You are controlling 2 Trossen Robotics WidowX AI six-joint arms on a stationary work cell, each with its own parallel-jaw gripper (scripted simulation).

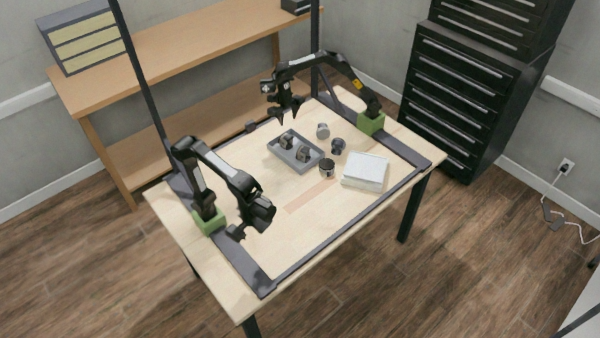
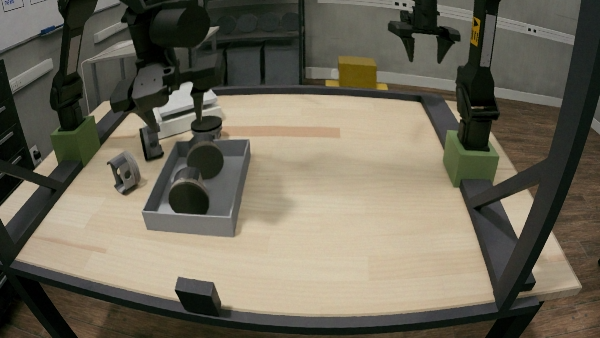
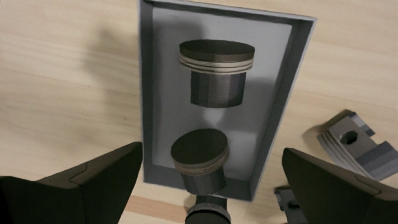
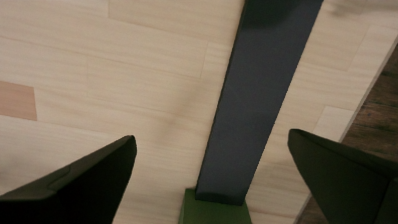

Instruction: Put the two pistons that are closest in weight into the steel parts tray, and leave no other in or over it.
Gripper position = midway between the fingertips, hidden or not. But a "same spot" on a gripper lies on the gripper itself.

Labels:
my right gripper: image 1; image 2; image 4 211, 139; not seen in image 3 (out of frame)
steel parts tray: image 1; image 2; image 3 281, 41; not seen in image 4 (out of frame)
same spot on steel parts tray: (image 2: 230, 182) = (image 1: 291, 161)
same spot on my right gripper: (image 1: 236, 233) = (image 2: 449, 27)

